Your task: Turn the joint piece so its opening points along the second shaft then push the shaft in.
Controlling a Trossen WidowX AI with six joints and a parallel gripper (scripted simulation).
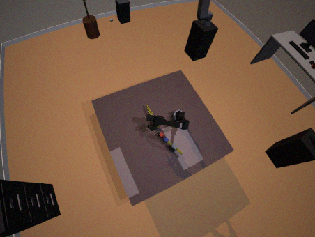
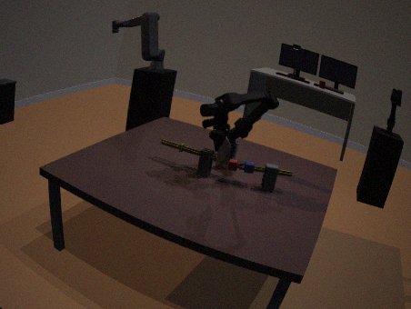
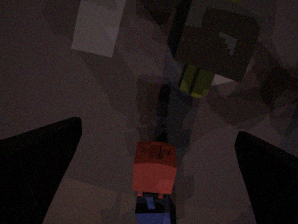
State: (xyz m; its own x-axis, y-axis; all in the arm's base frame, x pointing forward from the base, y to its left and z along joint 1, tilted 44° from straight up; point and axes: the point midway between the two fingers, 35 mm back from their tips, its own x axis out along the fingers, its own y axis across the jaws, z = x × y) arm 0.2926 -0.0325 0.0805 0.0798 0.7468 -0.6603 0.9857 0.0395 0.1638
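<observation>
Now: the red square joint piece 90 mm to the left of my gripper tip, 60 mm below it and 10 mm behind it.
</observation>
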